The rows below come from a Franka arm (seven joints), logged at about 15 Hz.
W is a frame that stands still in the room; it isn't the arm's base.
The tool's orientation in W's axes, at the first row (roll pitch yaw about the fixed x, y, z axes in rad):
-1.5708, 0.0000, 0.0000
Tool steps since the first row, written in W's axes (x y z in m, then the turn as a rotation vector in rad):
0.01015, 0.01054, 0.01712, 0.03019, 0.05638, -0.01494
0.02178, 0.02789, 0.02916, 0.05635, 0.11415, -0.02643
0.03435, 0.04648, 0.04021, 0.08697, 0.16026, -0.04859
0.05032, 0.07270, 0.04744, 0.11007, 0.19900, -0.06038
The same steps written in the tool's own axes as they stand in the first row. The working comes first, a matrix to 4 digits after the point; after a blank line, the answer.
The tool's axes in the first row as the columns of a matrix, in W's axes (used below as rounded here):
1.0000, 0.0000, 0.0000
0.0000, 0.0000, 1.0000
0.0000, -1.0000, 0.0000

0.01015, -0.01712, 0.01054, 0.03019, 0.01494, 0.05638
0.02178, -0.02916, 0.02789, 0.05635, 0.02643, 0.11415
0.03435, -0.04021, 0.04648, 0.08697, 0.04859, 0.16026
0.05032, -0.04744, 0.07270, 0.11007, 0.06038, 0.19900

